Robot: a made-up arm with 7 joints.
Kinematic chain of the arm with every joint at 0, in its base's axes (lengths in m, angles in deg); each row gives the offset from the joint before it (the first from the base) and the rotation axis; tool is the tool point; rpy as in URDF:
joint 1: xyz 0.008 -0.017 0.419 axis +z
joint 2: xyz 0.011 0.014 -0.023 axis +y
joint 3: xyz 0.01 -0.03 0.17 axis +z
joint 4: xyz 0.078 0 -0.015 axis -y
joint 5: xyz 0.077 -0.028 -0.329 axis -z
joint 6: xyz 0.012 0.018 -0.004 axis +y
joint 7: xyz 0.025 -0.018 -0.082 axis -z
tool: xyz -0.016 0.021 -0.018 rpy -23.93 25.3 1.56
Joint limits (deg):
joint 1: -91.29..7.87
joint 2: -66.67..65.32
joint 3: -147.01..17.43
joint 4: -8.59..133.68
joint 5: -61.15..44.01
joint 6: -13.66..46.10
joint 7: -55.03..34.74
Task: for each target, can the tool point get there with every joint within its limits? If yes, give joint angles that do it. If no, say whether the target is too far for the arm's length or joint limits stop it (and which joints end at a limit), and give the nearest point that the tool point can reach.
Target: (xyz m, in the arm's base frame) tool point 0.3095 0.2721 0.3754
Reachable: no: joint limits stop it (at a limit: joint 1, joint 3, joint 5, joint 6, joint 7) | nearest point 0.3911 0.1705 0.3712 | short by 0.130 m
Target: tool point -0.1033 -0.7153 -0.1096
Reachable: no: too far | nearest point -0.0729 -0.5275 0.0709 | short by 0.262 m
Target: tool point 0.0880 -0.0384 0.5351
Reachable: no: joint limits stop it (at a limit: joint 2, joint 6) | nearest point 0.3025 -0.0958 0.5321 | short by 0.222 m
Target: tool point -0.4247 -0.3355 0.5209
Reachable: yes | joints -29.18 -32.42 -104.35 95.36 -13.39 32.96 -8.10
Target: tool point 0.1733 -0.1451 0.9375
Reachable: yes | joints -13.33 -46.27 -8.67 91.59 -39.96 5.48 27.07
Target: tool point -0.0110 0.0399 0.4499
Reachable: no: joint limits stop it (at a limit: joint 2, joint 4, joint 6) | nearest point -0.0675 0.2091 0.3505 | short by 0.204 m
